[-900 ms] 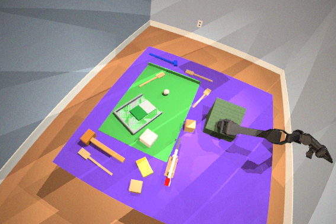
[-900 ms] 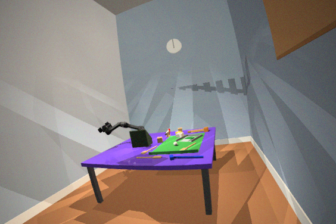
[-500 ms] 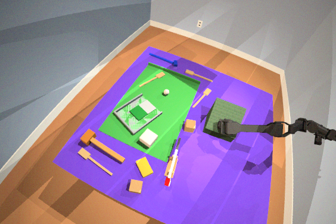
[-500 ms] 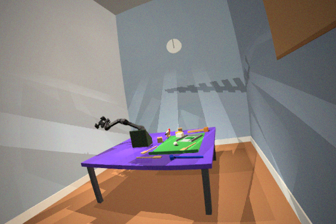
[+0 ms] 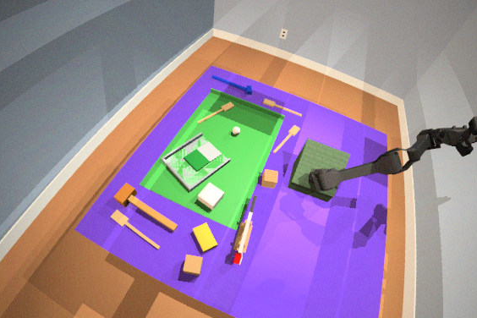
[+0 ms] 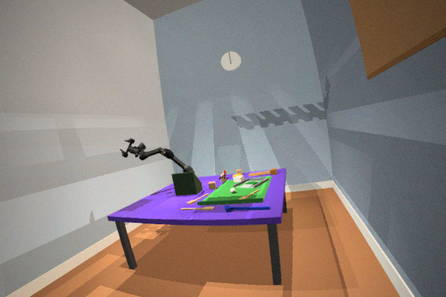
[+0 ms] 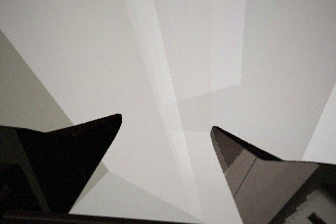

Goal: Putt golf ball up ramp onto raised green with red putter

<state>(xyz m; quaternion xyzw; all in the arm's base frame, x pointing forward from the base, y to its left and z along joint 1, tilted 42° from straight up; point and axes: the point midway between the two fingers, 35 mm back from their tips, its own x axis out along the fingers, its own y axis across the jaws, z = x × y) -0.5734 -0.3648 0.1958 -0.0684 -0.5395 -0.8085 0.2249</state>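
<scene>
Now: gripper tip 82 cm short of the red putter, 49 cm above it and 45 cm to the right of it. Also, from my gripper tip: white golf ball 101 cm ahead, 52 cm below, 6 cm to the right; white block 101 cm ahead, 52 cm below, 34 cm to the left; green mat 105 cm ahead, 54 cm below, 6 cm to the left.
</scene>
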